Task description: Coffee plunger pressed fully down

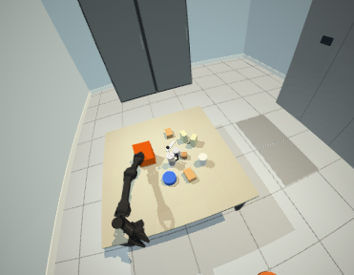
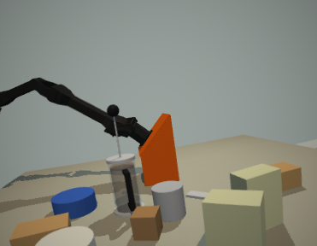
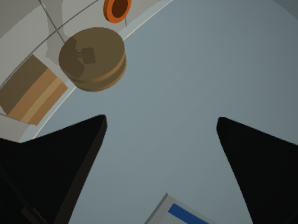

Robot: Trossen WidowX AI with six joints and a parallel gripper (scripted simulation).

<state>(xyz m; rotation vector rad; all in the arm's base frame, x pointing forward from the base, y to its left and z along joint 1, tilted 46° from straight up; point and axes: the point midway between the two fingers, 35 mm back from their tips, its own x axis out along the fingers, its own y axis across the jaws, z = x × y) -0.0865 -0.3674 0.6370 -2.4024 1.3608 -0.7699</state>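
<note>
Right now my gripper tip is 370 mm short of the coffee press, 610 mm to the right of it and 170 mm above it. From my gripper tip the other things lie so: grey cylinder: 440 mm ahead, 690 mm to the left, 270 mm below; brown cube: 490 mm ahead, 620 mm to the left, 280 mm below.
</note>
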